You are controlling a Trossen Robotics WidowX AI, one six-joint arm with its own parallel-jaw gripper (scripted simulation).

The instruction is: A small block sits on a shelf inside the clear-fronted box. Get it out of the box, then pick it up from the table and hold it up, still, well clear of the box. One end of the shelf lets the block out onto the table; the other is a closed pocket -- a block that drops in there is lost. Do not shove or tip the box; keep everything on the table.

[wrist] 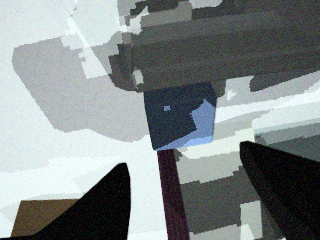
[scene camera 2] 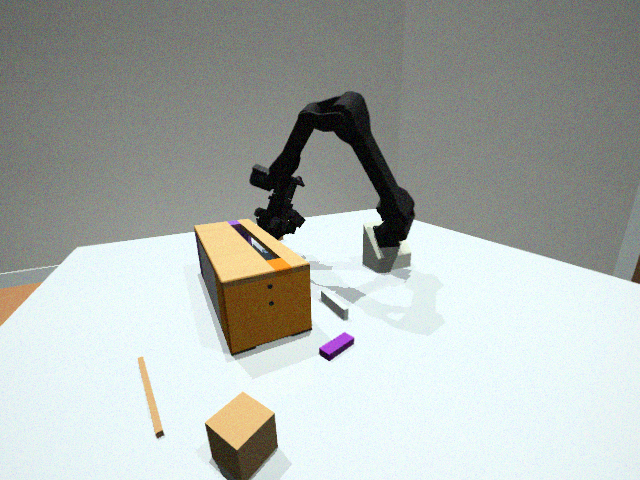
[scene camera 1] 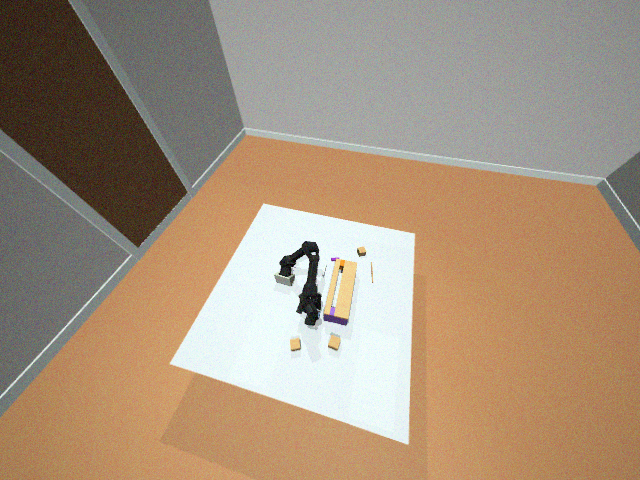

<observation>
I see my gripper (scene camera 2: 264, 247) and a blue block (wrist: 182, 116).
My gripper also shows in the wrist view (wrist: 184, 160).
</observation>
